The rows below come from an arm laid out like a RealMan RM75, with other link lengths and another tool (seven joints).
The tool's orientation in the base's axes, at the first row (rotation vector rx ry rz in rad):
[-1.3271 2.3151 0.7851]
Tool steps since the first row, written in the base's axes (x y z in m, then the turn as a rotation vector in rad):
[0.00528 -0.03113 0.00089 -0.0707 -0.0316 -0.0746]
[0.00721 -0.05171 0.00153 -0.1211 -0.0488 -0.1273]
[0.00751 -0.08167 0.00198 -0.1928 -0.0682 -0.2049]
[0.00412 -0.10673 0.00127 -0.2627 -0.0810 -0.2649]
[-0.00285 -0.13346 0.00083 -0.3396 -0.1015 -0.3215]
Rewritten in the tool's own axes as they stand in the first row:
[0.01773 -0.01694 -0.01991 0.0975 0.0272 0.0363]
[0.03019 -0.02677 -0.03317 0.1631 0.0489 0.0652]
[0.04985 -0.03904 -0.05217 0.2546 0.0810 0.1114]
[0.06869 -0.04645 -0.06733 0.3310 0.1193 0.1481]
[0.09028 -0.05136 -0.08387 0.4142 0.1615 0.1771]

